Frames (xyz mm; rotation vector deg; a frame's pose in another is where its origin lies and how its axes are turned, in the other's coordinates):
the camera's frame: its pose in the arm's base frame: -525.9 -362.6 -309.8 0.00 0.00 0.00
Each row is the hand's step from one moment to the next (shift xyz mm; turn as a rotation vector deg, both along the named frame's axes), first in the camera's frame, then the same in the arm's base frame.
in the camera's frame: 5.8 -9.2 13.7 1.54 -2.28 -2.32
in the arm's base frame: 5.8 -9.2 13.7 1.54 -2.28 -2.32
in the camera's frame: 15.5 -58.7 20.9 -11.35 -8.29 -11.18
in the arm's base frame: 15.5 -58.7 20.9 -11.35 -8.29 -11.18
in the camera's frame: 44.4 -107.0 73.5 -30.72 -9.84 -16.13
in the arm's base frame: 44.4 -107.0 73.5 -30.72 -9.84 -16.13
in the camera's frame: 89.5 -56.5 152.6 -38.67 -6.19 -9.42
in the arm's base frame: 89.5 -56.5 152.6 -38.67 -6.19 -9.42
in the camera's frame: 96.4 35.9 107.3 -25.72 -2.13 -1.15
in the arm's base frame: 96.4 35.9 107.3 -25.72 -2.13 -1.15
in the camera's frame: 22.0 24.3 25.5 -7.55 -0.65 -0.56
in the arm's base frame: 22.0 24.3 25.5 -7.55 -0.65 -0.56
